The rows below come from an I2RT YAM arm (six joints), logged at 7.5 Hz.
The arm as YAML. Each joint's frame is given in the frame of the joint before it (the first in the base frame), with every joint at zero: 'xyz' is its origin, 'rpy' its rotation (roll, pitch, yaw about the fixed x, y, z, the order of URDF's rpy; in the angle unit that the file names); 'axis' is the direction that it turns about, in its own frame. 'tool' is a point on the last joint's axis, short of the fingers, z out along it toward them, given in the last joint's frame.
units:
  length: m
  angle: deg
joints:
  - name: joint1
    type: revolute
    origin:
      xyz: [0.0, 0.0, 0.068]
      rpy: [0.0, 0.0, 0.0]
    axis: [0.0, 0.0, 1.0]
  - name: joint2
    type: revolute
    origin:
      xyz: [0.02, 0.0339, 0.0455]
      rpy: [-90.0, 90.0, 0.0]
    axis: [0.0, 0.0, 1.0]
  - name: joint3
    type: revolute
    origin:
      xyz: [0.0, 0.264, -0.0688]
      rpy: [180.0, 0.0, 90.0]
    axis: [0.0, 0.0, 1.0]
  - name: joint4
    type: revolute
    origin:
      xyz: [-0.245, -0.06, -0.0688]
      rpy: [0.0, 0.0, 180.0]
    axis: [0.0, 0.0, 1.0]
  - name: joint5
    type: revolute
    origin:
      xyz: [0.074, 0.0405, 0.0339]
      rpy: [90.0, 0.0, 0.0]
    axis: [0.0, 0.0, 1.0]
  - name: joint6
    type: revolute
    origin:
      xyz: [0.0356, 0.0, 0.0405]
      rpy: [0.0, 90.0, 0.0]
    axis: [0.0, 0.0, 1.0]
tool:
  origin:
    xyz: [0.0, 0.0, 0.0]
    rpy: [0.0, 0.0, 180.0]
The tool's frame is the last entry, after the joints.
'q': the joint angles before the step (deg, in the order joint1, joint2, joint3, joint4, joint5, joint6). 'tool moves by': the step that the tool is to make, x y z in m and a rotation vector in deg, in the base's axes. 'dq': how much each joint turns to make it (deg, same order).
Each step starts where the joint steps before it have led.
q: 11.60, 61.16, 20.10, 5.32, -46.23, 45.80
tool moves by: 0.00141, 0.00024, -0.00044, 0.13, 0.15, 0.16
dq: -0.05, 0.62, 0.18, 0.33, -0.26, 0.01
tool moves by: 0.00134, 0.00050, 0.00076, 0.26, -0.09, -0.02
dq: 0.05, 0.33, 0.20, 0.52, -0.08, 0.34
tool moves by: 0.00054, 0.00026, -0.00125, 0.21, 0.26, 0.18
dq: 0.01, 0.49, -0.09, 0.48, -0.29, 0.16
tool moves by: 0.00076, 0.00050, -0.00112, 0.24, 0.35, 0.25
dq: 0.06, 0.57, 0.00, 0.42, -0.34, 0.20
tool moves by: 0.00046, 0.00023, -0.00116, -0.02, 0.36, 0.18
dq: 0.02, 0.45, 0.04, -0.01, -0.16, -0.08
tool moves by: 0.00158, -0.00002, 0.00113, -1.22, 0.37, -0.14
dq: 0.00, 0.30, 1.02, -2.20, 0.78, -1.19
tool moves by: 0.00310, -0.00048, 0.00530, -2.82, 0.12, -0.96
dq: -0.01, -0.06, 2.28, -4.59, 2.46, -2.19
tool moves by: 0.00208, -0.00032, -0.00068, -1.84, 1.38, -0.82
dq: 0.00, 0.85, 1.13, -2.58, 1.62, -0.84
